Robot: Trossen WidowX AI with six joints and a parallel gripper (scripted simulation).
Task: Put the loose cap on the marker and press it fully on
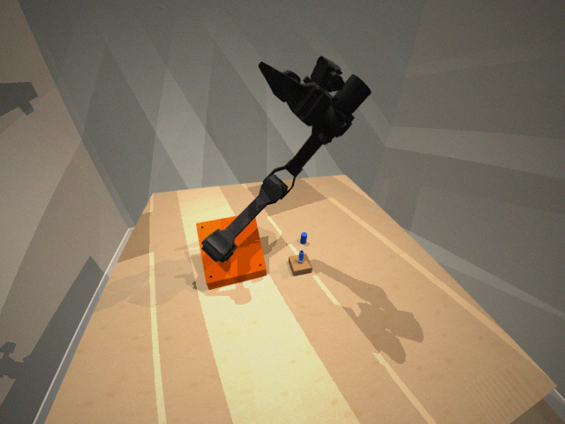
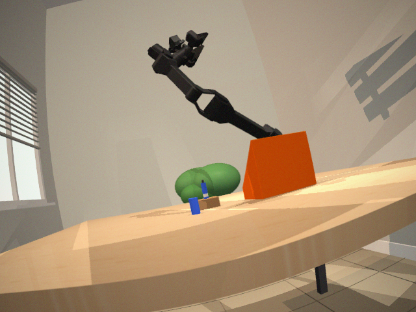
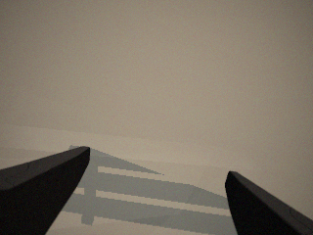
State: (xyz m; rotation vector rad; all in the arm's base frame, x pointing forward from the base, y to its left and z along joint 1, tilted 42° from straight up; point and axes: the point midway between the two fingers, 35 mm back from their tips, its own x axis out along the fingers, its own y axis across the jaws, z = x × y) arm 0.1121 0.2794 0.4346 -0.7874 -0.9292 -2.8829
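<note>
Now: the blue cap 17 cm ahead of my gripper tip, 17 cm to the left of it and 60 cm below it. Also, from my gripper tip: wooden holder block 12 cm ahead, 4 cm to the left, 61 cm below.
</note>
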